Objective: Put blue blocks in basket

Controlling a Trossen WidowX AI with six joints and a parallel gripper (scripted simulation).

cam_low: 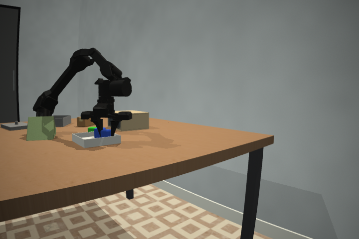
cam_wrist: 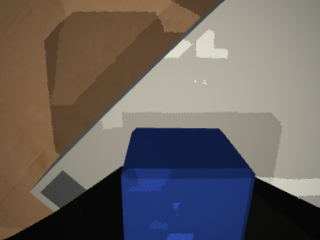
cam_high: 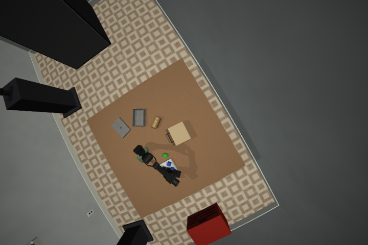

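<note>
Now: hand 4 cm past the white basket, 3 cm to the right of it and 4 cm above it. Also, from my hand: brown box: 5 cm ahead, 51 cm to the left, 2 cm below; grey lidded box: 34 cm behind, 62 cm to the left, 3 cm below; tan drawer unit: 23 cm ahead, 31 cm to the left, 1 cm below.
</note>
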